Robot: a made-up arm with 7 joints.
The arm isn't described. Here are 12 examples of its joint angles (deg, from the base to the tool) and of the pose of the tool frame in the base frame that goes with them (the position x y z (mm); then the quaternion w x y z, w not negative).
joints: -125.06 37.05 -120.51 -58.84 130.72 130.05 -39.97
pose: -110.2 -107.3 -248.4 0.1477 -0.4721 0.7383 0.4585
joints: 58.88 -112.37 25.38 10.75 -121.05 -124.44 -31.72
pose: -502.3 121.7 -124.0 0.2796 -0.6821 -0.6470 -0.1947
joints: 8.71 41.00 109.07 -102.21 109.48 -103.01 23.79
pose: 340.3 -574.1 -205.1 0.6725 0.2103 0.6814 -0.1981
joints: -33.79 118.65 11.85 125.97 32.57 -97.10 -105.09
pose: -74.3 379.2 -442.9 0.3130 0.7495 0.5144 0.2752
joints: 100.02 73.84 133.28 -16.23 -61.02 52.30 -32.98
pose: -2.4 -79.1 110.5 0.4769 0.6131 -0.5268 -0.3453
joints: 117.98 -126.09 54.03 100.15 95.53 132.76 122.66
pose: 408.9 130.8 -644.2 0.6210 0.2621 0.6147 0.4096
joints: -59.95 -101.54 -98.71 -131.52 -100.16 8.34 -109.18
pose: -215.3 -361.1 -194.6 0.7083 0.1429 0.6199 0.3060
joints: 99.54 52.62 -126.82 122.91 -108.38 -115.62 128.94
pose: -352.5 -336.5 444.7 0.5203 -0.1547 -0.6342 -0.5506
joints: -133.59 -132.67 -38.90 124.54 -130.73 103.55 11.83
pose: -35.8 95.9 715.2 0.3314 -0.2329 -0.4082 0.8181
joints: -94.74 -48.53 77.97 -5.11 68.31 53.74 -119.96
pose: -365.7 380.5 -86.8 0.4640 0.3079 0.0687 0.8278
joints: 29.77 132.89 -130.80 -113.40 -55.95 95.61 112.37
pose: 242.2 -313.1 847.7 0.8368 -0.3830 -0.3887 -0.0432
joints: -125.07 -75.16 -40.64 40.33 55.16 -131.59 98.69
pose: 472.4 -20.7 643.6 0.3994 -0.7730 0.4679 -0.1548
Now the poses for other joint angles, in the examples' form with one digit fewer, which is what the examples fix.
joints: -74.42 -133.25 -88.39 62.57 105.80 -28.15 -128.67
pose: 148 -539 -16 0.905 0.297 -0.285 -0.102
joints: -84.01 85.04 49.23 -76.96 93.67 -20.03 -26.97
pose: -53 25 -759 0.355 0.419 -0.633 -0.545
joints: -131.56 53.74 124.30 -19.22 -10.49 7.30 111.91
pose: -332 405 74 0.501 -0.809 -0.166 0.258
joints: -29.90 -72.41 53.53 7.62 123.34 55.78 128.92
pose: 33 72 -656 0.125 -0.752 0.499 0.412
